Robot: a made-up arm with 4 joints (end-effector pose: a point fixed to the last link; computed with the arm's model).
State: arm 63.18 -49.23 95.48 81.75
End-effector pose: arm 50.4 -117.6 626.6 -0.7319 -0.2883 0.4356 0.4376
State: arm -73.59 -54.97 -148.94 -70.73
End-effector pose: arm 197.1 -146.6 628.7 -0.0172 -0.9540 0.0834 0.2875
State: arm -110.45 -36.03 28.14 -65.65
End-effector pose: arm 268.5 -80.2 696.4 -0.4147 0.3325 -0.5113 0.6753
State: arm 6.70 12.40 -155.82 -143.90
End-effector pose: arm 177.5 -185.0 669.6 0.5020 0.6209 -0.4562 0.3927
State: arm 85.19 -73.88 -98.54 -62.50
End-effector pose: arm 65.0 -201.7 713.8 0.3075 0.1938 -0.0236 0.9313
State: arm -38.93 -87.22 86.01 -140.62
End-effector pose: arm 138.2 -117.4 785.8 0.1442 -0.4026 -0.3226 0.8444
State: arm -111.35 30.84 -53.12 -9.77
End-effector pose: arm 151.4 -91.1 642.9 -0.9480 0.1027 -0.0810 0.2902
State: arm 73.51 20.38 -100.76 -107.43
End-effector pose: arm 112.1 -122.8 710.5 0.3887 -0.0882 -0.4325 0.8088
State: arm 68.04 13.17 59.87 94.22
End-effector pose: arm 109.5 -98.8 597.7 -0.7351 0.0166 0.4403 0.5153
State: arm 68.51 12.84 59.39 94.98
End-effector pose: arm 109.2 -98.9 597.6 -0.7339 0.0049 0.4405 0.5170
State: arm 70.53 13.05 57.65 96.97
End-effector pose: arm 110.6 -99.4 596.5 -0.7327 -0.0224 0.4342 0.5235
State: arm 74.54 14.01 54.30 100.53
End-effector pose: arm 114.4 -100.0 594.1 -0.7306 -0.0696 0.4185 0.5351
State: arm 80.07 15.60 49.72 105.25
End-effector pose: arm 120.5 -100.8 591.1 -0.7259 -0.1321 0.3941 0.5481
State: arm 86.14 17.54 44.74 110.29
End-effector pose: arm 127.9 -101.4 588.5 -0.7181 -0.1993 0.3643 0.5585
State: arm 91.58 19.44 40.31 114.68
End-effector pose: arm 135.1 -101.8 586.8 -0.7088 -0.2582 0.3352 0.5645
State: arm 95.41 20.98 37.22 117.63
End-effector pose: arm 140.6 -101.9 586.2 -0.7012 -0.2976 0.3130 0.5672
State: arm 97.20 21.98 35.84 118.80
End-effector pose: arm 143.6 -101.9 586.2 -0.6985 -0.3128 0.3012 0.5688
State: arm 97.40 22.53 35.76 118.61
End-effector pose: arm 144.6 -101.9 586.4 -0.7000 -0.3093 0.2981 0.5706
